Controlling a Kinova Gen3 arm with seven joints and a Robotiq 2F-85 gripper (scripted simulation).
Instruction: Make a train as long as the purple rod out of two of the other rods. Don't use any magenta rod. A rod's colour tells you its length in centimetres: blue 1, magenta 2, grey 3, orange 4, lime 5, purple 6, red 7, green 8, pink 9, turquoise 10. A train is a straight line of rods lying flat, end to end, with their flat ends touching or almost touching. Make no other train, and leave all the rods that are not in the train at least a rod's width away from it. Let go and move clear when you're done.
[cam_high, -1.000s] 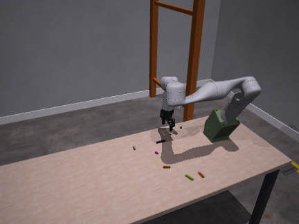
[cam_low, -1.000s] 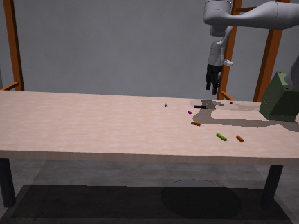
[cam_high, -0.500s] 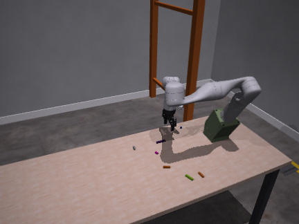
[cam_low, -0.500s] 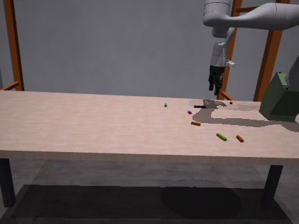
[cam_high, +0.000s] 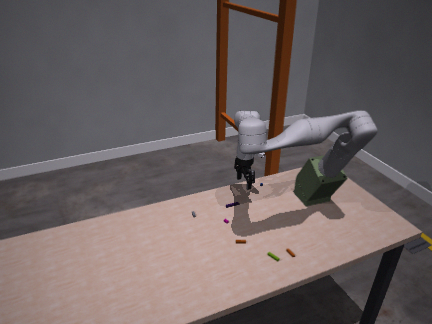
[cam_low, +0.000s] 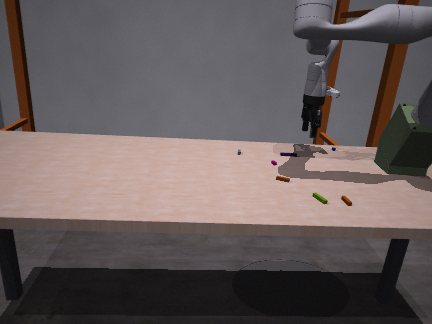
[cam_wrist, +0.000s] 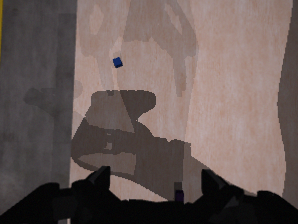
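The blue rod is 13 cm behind my hand, 8 cm below it and 5 cm to the right of it. Also, from my hand: magenta rod 15 cm ahead, 12 cm to the left, 8 cm below; purple rod 8 cm below, 7 cm ahead, 3 cm to the left; grey rod 26 cm ahead, 8 cm below, 2 cm to the left.
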